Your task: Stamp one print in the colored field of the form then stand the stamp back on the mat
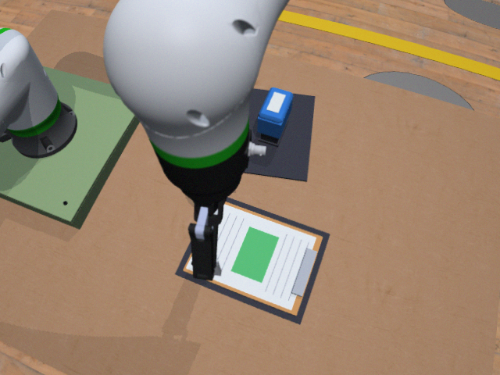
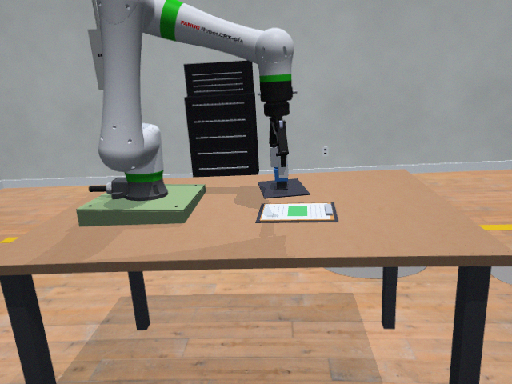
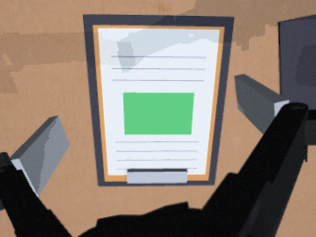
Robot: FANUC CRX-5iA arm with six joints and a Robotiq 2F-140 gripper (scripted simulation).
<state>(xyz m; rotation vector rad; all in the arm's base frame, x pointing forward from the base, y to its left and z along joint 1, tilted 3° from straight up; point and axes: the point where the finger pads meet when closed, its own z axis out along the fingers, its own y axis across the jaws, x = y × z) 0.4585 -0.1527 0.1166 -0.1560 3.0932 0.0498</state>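
Now: hand 3 cm short of the stamp, 29 cm to the right of it and 10 cm above it. From my hand the other things lie so: form: 7 cm ahead, 14 cm below; then dark mat: 3 cm ahead, 29 cm to the left, 15 cm below.
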